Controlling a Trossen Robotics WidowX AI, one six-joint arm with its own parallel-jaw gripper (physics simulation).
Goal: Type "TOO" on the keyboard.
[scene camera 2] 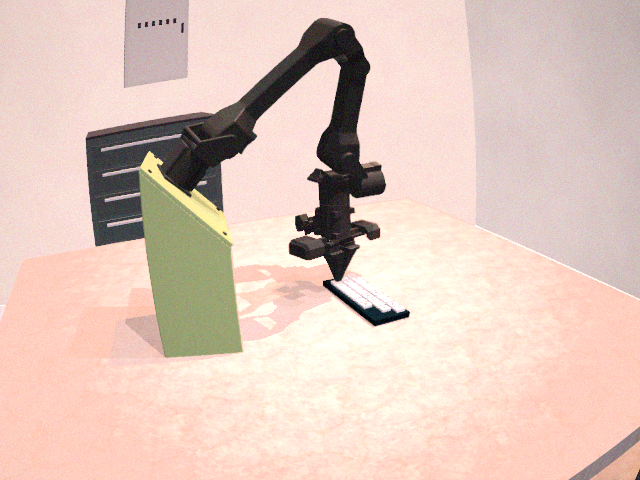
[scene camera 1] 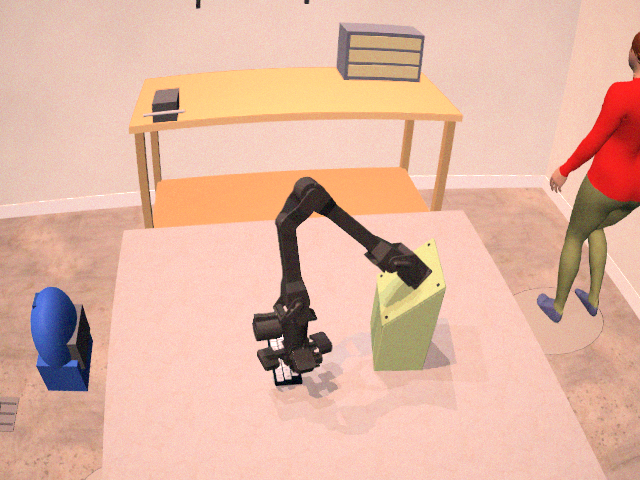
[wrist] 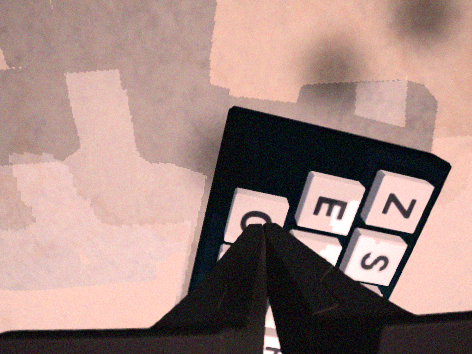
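Seen in the pictures: gripper, between the fingertips: (scene camera 2: 338,281) (scene camera 1: 293,371) (wrist: 262,236); arm's base, origin of its link: (scene camera 2: 172,180) (scene camera 1: 418,275).
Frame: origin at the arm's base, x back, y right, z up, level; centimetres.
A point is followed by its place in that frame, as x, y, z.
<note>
The dark keyboard (scene camera 1: 287,382) {-34.9, 2.5, -26.0} (scene camera 2: 375,320) {-24.3, 21.5, -25.9} (wrist: 280,140) {-32.7, 2.0, -25.8} with white keys lies on the table, partly hidden under the arm in scene camera 1. My gripper (scene camera 2: 338,279) {-31.9, 4.8, -25.1} (wrist: 262,236) {-31.9, 4.8, -25.1} is shut and empty, pointing down at the keyboard's far end in scene camera 2. In the wrist view its fingertips overlap the lower part of the O key (wrist: 257,207) {-31.8, 3.9, -25.3}. Whether they touch the key or hover just above it I cannot tell. The E key (wrist: 330,202) {-34.0, 4.0, -25.3}, Z key (wrist: 398,202) {-36.1, 4.2, -25.3} and S key (wrist: 374,257) {-35.4, 6.1, -25.3} show to the right. The T key cannot be made out; the fingers hide several keys.
The arm's green pedestal (scene camera 1: 400,335) {-7.6, -6.2, -12.4} (scene camera 2: 193,289) {3.2, 9.7, -15.3} stands on the table (scene camera 1: 206,423) {-60.2, -1.0, -27.0} (scene camera 2: 310,413) {1.8, 33.9, -27.1} beside the keyboard. A wooden workbench (scene camera 1: 268,95) with a drawer unit (scene camera 1: 383,55) stands behind the table. A person (scene camera 1: 610,149) stands on the right in scene camera 1.
</note>
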